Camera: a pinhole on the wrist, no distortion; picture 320 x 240 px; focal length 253.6 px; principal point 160.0 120.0 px. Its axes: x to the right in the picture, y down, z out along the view. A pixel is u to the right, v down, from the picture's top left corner.
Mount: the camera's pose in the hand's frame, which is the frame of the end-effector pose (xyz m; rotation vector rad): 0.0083 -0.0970 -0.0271 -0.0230 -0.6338 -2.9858
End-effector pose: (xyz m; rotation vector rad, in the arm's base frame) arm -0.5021 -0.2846 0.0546 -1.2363 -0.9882 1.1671
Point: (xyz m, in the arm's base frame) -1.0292 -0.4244 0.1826
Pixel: 287 203
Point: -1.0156 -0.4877 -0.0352
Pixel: 290 94
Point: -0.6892 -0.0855 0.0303
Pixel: 11 110
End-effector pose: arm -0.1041 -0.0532 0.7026 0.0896 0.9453 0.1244
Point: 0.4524 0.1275 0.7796
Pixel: 36 124
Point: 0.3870 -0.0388 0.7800
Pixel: 47 191
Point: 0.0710 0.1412 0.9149
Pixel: 181 12
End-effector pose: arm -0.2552 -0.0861 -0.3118 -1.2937 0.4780 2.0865
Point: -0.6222 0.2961 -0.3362
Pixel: 30 207
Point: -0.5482 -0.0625 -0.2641
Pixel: 113 15
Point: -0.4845 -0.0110 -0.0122
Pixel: 268 93
